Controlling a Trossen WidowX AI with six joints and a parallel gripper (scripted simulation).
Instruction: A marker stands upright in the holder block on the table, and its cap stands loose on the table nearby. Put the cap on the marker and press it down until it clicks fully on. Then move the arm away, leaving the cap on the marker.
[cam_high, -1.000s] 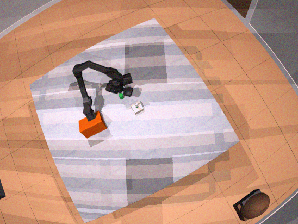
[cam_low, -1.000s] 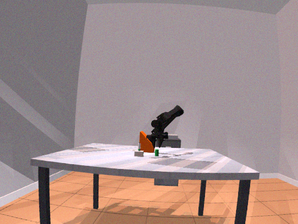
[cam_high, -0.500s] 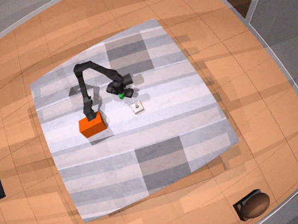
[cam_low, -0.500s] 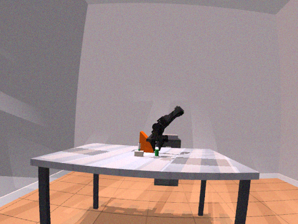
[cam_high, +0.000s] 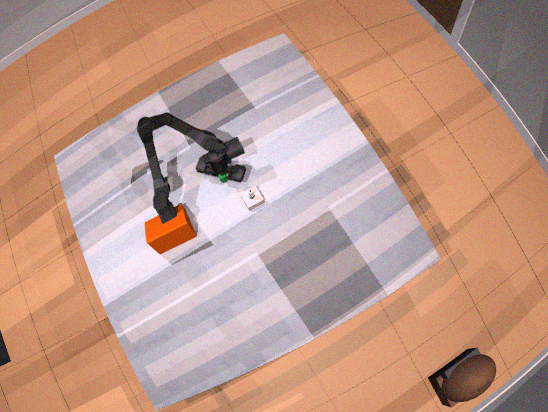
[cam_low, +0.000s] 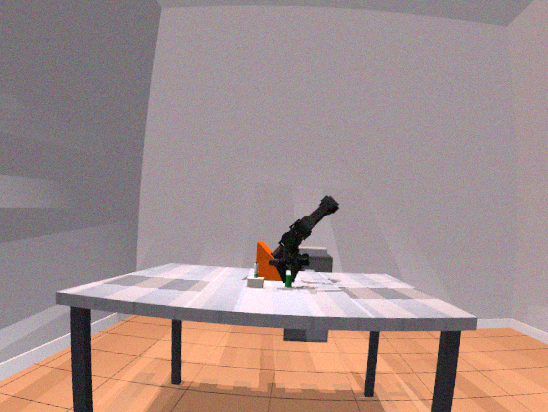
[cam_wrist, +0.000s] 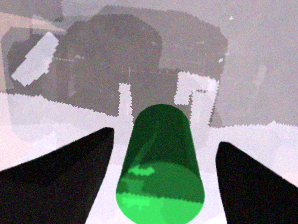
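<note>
Now: gripper tip 50 mm short of the holder block and 140 mm to the left of it. Round my gripper tip: green marker cap 10 mm above.
</note>
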